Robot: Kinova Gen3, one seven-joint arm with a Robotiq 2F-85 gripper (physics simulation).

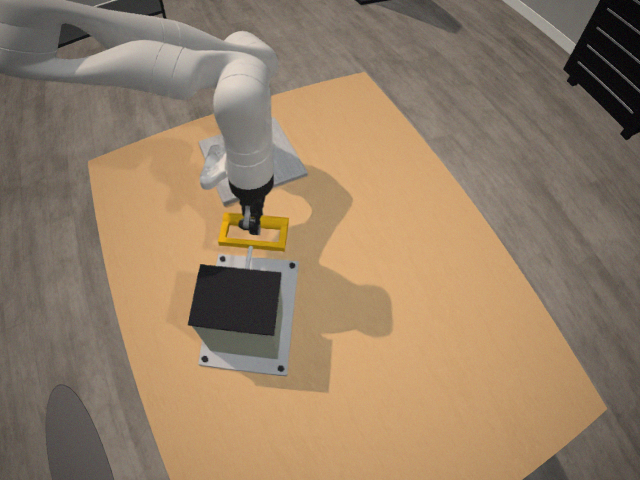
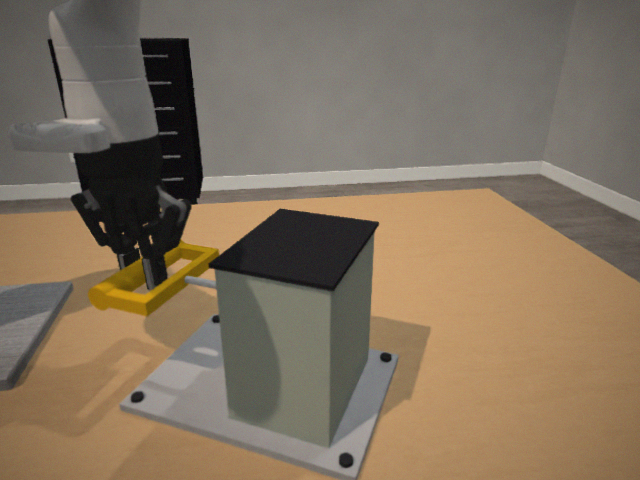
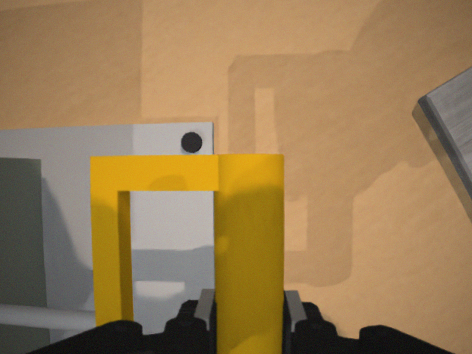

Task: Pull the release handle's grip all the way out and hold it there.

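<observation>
The release handle's yellow grip (image 1: pixel 268 245) (image 2: pixel 121 298) (image 3: pixel 250 235) is a rectangular frame with a thick round outer bar. It stands away from the pale green housing (image 1: pixel 235 299) (image 2: pixel 273 356) (image 3: pixel 20 225) with the black top. A thin grey rod (image 1: pixel 249 257) (image 2: pixel 200 281) (image 3: pixel 50 316) shows between grip and housing, level above the grey base plate (image 1: pixel 288 310) (image 2: pixel 165 413) (image 3: pixel 100 140). My gripper (image 1: pixel 251 228) (image 2: pixel 139 269) (image 3: pixel 249 312) points down and is shut on the outer bar, one finger inside the frame and one outside. The rod's inner end is hidden.
A grey slab (image 1: pixel 290 161) (image 2: pixel 31 330) (image 3: pixel 455 120) lies on the tan table top (image 1: pixel 439 310) (image 2: pixel 516 320) (image 3: pixel 185 50), on the grip's far side from the housing. Dark bolts sit at the base plate's corners. A black drawer cabinet (image 1: pixel 610 67) (image 2: pixel 183 95) stands beyond the table.
</observation>
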